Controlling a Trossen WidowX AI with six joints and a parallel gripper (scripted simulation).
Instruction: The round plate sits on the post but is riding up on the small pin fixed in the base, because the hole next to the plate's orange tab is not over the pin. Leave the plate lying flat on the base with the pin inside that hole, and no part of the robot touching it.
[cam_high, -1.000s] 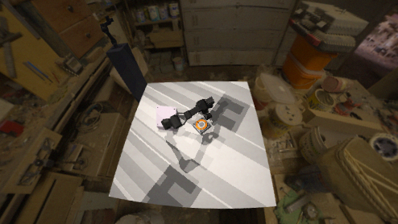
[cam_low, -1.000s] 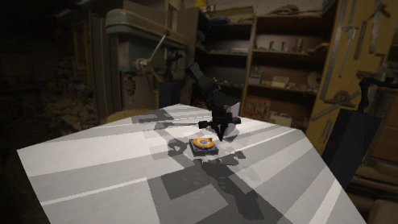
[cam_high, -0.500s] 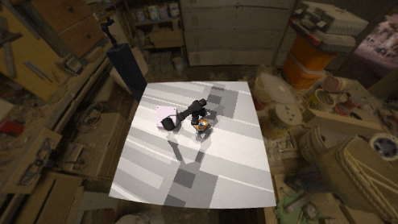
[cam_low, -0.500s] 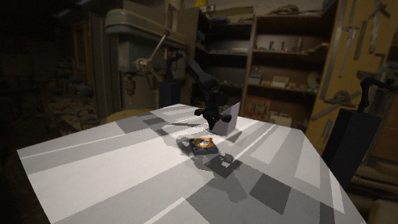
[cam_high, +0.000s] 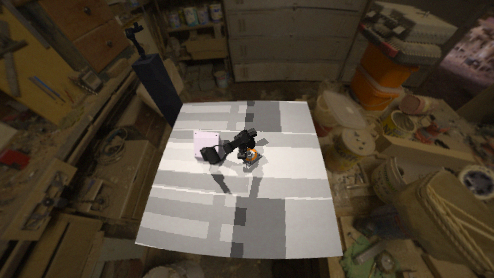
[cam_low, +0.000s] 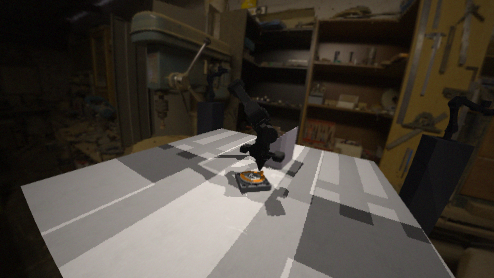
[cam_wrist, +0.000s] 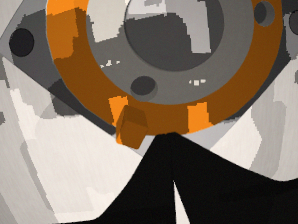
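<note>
Now: the round plate 3 cm ahead of my gripper tip and 1 cm below it. From my gripper tip the other things lie so: square base: 5 cm ahead, 1 cm to the right, 2 cm below.
</note>
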